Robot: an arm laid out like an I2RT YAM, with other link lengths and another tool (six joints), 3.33 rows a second.
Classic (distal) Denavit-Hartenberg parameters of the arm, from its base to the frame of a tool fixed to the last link. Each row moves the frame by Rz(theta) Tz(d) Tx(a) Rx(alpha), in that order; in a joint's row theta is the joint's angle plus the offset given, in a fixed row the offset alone. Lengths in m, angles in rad.
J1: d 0.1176, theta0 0, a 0.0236, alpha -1.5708
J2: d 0, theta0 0, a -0.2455, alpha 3.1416
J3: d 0, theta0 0.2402, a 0.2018, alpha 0
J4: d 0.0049, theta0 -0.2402, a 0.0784, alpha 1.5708
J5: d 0.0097, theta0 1.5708, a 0, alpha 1.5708
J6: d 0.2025, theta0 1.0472, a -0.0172, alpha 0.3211
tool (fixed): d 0.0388, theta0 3.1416, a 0, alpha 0
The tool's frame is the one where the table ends.
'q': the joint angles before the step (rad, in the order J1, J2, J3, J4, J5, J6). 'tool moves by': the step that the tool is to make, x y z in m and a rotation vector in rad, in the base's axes. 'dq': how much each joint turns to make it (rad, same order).
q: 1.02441, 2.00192, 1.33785, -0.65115, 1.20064, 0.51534
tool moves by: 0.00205, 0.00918, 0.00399, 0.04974, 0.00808, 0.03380
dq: -0.00221, -0.04749, -0.02691, 0.07717, -0.04210, -0.06431
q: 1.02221, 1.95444, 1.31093, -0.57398, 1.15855, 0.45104
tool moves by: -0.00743, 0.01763, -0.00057, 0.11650, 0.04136, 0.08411
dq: 0.00861, -0.10984, -0.08916, 0.11606, -0.11826, -0.06542
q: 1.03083, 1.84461, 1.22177, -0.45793, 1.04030, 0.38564
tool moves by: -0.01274, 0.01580, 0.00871, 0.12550, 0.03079, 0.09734
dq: 0.00748, -0.14274, -0.10046, 0.09216, -0.12440, -0.05074
